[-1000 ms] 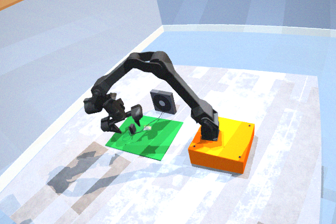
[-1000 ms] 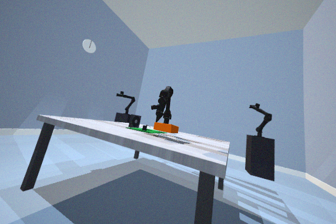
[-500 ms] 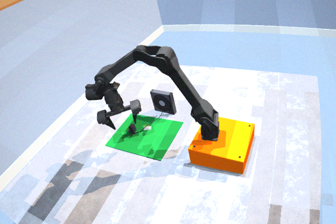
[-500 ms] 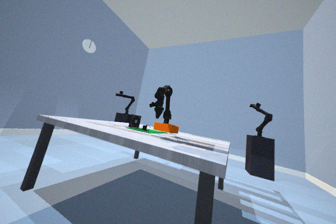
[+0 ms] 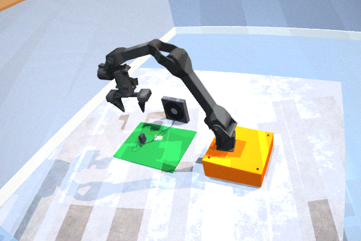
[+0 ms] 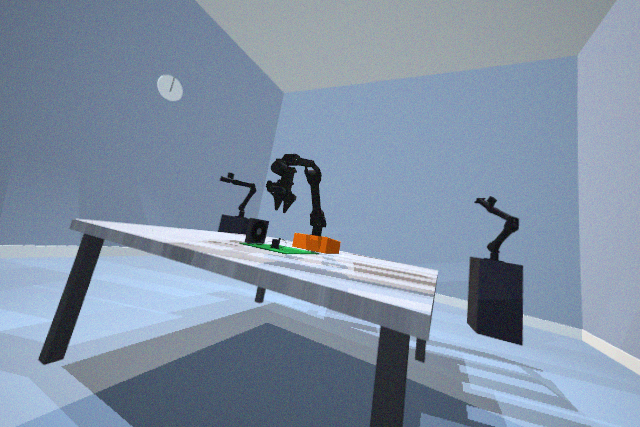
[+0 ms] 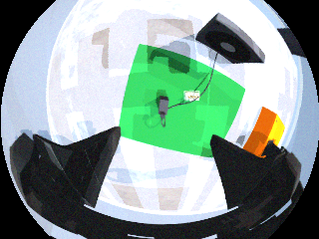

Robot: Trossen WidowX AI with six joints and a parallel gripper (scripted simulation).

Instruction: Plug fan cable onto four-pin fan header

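My gripper tip is 14 cm above the black plug and 1 cm to the right of it. From my gripper tip the other things lie so: green board 18 cm below, 6 cm behind, 2 cm to the left; then dark square fan 15 cm to the right, 11 cm below, 11 cm behind.
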